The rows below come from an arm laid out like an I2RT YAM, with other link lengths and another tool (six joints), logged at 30 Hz.
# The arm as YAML. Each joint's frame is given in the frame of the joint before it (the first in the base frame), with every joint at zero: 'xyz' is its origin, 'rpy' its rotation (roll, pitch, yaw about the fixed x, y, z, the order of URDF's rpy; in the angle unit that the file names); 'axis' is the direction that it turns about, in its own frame. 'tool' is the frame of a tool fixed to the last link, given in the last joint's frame.
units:
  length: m
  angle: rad
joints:
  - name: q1
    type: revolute
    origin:
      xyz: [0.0, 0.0, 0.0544]
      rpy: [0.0, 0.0, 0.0]
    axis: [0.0, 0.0, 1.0]
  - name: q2
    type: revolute
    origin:
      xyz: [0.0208, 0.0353, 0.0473]
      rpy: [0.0, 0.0, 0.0]
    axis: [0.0, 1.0, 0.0]
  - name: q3
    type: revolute
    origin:
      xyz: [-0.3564, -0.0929, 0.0]
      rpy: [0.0, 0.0, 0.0]
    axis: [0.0, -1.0, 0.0]
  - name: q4
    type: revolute
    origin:
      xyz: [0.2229, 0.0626, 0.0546]
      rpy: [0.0, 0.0, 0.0]
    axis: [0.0, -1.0, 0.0]
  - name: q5
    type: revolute
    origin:
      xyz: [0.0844, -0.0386, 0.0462]
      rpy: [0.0, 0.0, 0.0]
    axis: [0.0, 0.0, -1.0]
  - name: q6
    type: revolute
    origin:
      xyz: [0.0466, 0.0, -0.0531]
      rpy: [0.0, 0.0, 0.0]
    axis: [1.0, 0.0, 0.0]
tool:
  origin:
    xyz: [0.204, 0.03, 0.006]
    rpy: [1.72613, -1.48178, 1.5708]
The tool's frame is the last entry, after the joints.
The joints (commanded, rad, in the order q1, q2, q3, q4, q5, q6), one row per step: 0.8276 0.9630 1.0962 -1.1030 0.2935 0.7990; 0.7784 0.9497 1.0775 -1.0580 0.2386 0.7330; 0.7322 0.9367 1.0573 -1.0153 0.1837 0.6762; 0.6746 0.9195 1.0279 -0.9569 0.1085 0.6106; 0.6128 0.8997 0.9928 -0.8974 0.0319 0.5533; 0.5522 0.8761 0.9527 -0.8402 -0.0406 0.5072; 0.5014 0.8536 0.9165 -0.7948 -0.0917 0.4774; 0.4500 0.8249 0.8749 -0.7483 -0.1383 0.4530; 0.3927 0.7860 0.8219 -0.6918 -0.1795 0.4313; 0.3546 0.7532 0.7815 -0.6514 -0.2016 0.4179; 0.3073 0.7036 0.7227 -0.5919 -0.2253 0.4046; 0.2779 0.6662 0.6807 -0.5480 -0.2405 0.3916; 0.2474 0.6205 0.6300 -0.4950 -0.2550 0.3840
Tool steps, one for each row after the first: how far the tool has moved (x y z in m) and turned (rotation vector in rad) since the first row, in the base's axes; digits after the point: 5 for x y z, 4 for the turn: 0.00000 0.00503 0.00110 0.0213 -0.0100 0.0345; -0.00026 0.00993 0.00219 0.0443 -0.0207 0.0658; -0.00069 0.01734 0.00445 0.0798 -0.0387 0.1063; -0.00092 0.02296 0.00666 0.1174 -0.0610 0.1386; -0.00163 0.02650 0.00828 0.1544 -0.0862 0.1622; -0.00160 0.02656 0.00899 0.1809 -0.1105 0.1697; -0.00189 0.02481 0.00918 0.2061 -0.1395 0.1704; -0.00147 0.02029 0.00888 0.2290 -0.1809 0.1608; -0.00148 0.01588 0.00830 0.2407 -0.2153 0.1508; -0.00159 0.00958 0.00762 0.2544 -0.2684 0.1345; -0.00223 0.00583 0.00767 0.2600 -0.3113 0.1289; -0.00316 0.00159 0.00768 0.2684 -0.3617 0.1192
